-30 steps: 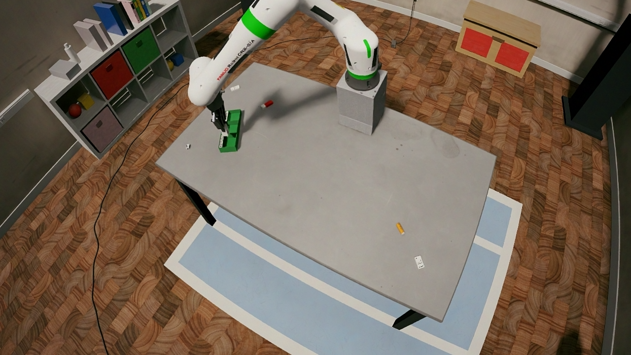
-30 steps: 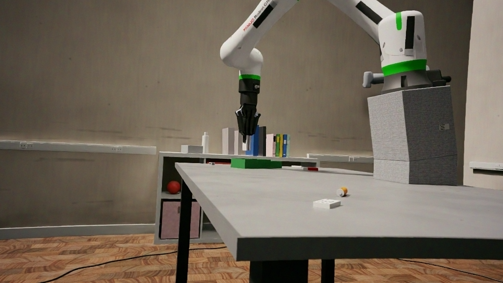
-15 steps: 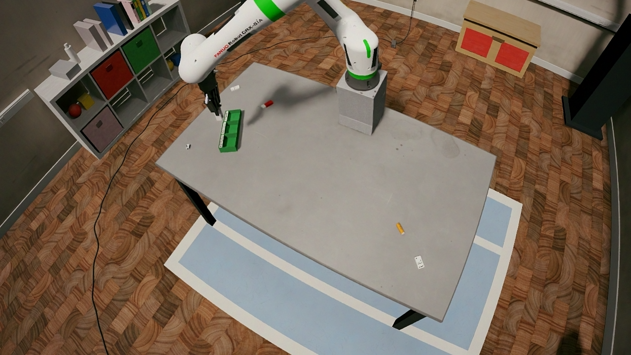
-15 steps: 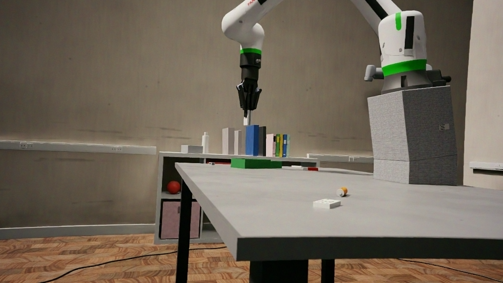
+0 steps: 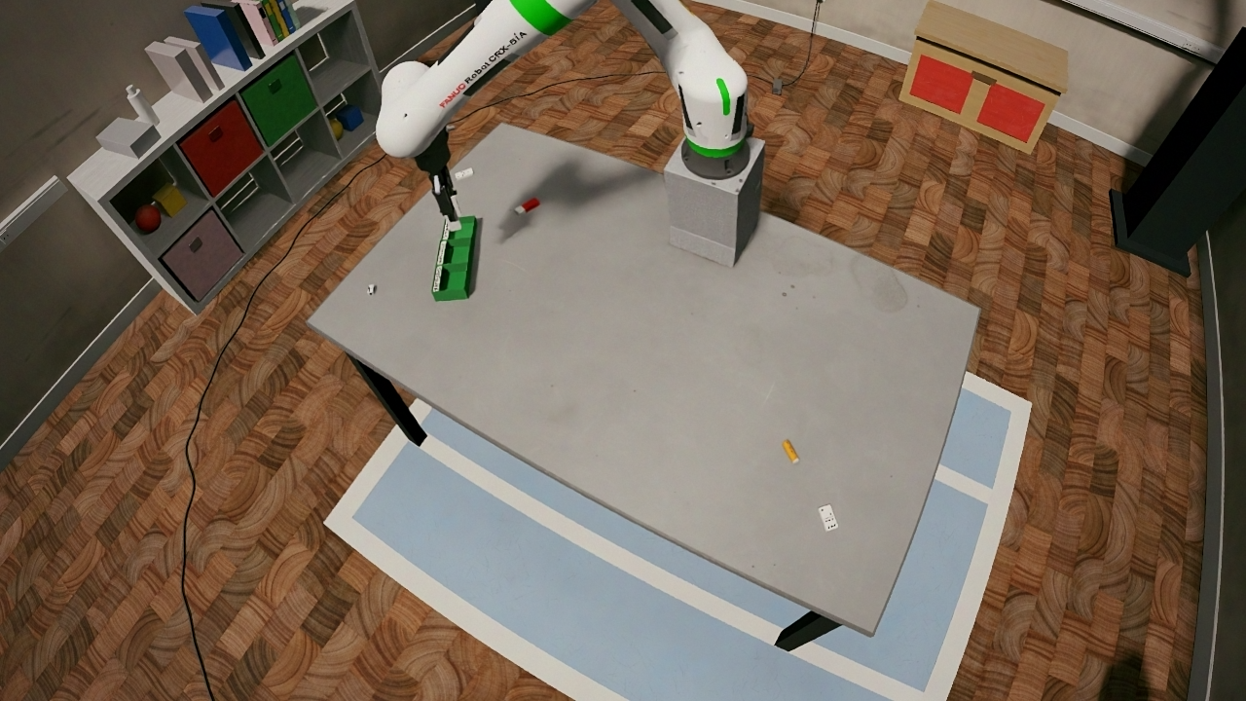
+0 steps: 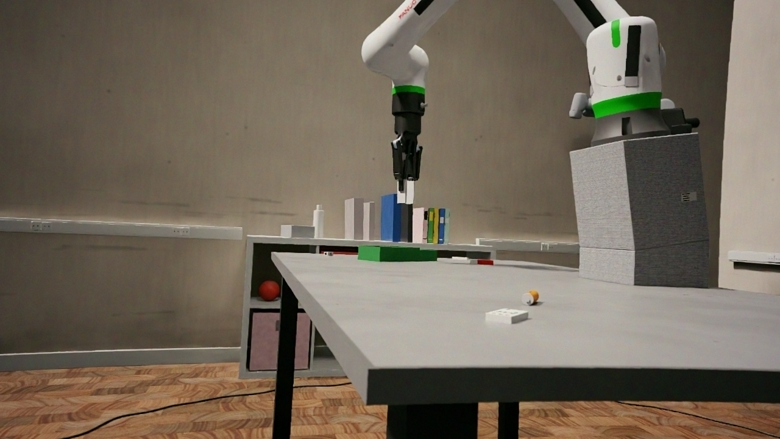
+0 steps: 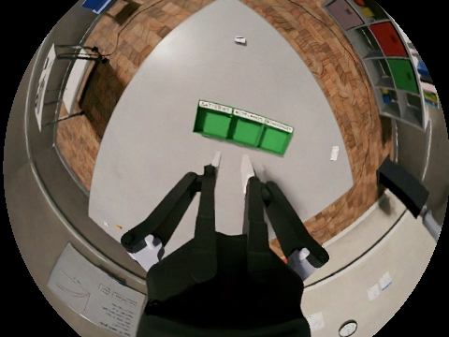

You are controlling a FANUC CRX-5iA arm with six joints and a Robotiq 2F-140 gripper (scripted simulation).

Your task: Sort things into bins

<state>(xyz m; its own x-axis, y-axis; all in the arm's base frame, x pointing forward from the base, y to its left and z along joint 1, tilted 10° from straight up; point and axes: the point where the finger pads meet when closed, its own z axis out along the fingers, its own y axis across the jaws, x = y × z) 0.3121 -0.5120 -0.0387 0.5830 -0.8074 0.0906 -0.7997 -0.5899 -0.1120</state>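
My gripper is now 230 mm past the red piece, 30 mm to the right of it and 190 mm above it. The rest, counted from my hand: orange cylinder: 160 mm ahead, 870 mm to the left, 190 mm below.
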